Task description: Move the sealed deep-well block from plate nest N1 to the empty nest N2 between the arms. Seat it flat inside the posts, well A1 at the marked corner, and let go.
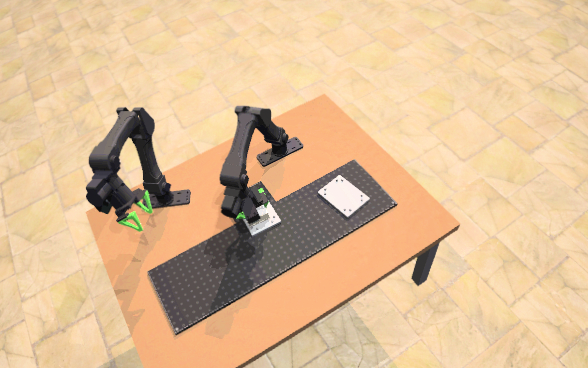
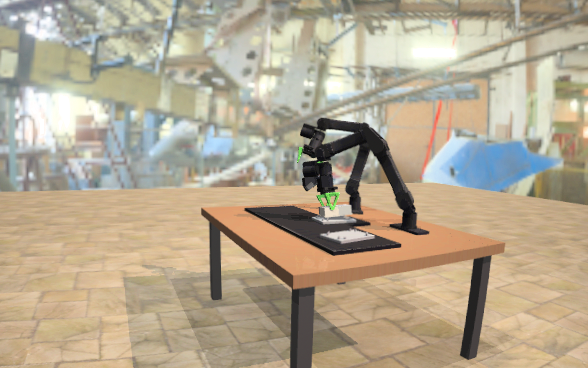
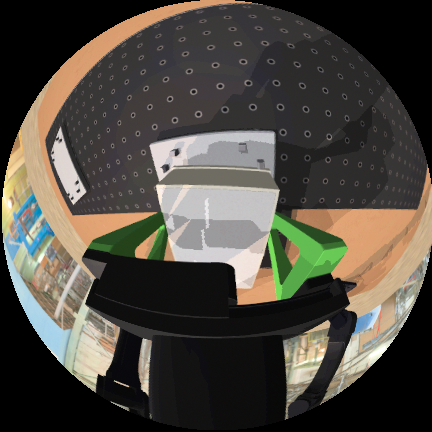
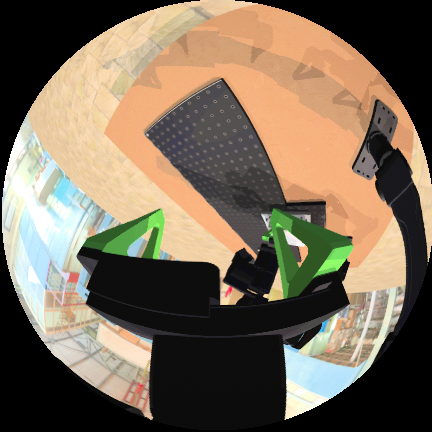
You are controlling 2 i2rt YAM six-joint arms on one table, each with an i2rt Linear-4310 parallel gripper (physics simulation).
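Places are measured from the left arm's base along level axes (x ahead, y left, z up), in millimetres.
Where they show: left gripper, between the fingertips: (image 2: pixel 329 210) (image 3: pixel 216 214); right gripper, between the fingertips: (image 1: pixel 146 221) (image 4: pixel 217 214); left arm's base, origin of its link: (image 1: pixel 280 152) (image 2: pixel 408 230); right arm's base, origin of its link: (image 1: pixel 166 200) (image 2: pixel 354 210) (image 4: pixel 375 142).
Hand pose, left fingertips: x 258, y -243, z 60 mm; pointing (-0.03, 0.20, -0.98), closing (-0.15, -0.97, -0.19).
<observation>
Each offset is from my left fingertips to the top centre of the thing. Level surfaces: height alone.
The sealed deep-well block {dy +3, dx -28, dz +28 mm} (image 1: pixel 262 217) (image 2: pixel 332 211) (image 3: pixel 217 201) is a white box with a foil top. It stands level over the white nest plate {dy +11, dx -19, dz -25 mm} (image 1: pixel 258 229) (image 2: pixel 339 220) (image 3: pixel 209 146) between the two arm bases, inside its small posts. I cannot tell whether it rests on the plate. My left gripper (image 1: pixel 252 207) (image 2: pixel 328 199) (image 3: pixel 216 214) reaches down from above and is shut on the block's sides. My right gripper (image 1: pixel 138 213) (image 2: pixel 299 154) (image 4: pixel 217 217) is open and empty, held high and well off to the side. The second nest plate {dy +326, dx +95, dz -25 mm} (image 1: pixel 344 195) (image 2: pixel 346 236) (image 3: pixel 66 165) is bare.
Both nests sit on a long black perforated board {dz -47 mm} (image 1: pixel 227 269) (image 2: pixel 286 217) (image 3: pixel 241 60) (image 4: pixel 209 132) on the orange table {dz -58 mm} (image 1: pixel 365 131). The arm base plates are bolted to the table behind the board.
</observation>
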